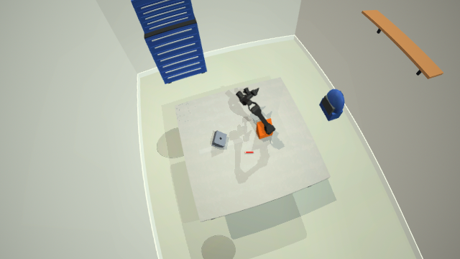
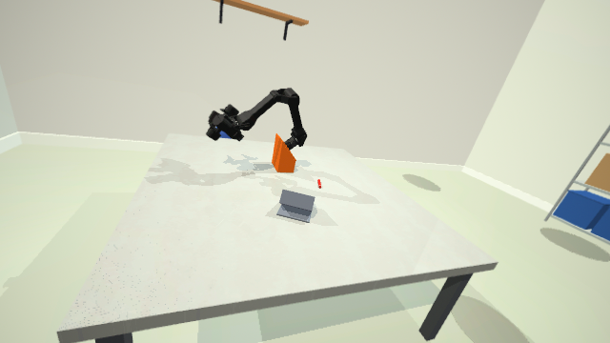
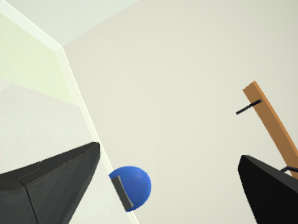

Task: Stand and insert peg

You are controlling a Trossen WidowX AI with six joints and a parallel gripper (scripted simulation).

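Right now the red peg is 530 mm to the left of my gripper tip, 270 mm ahead of it and 230 mm below it. From my gripper tip the other things lie so: grey sloped panel: 490 mm ahead, 340 mm to the left, 190 mm below.
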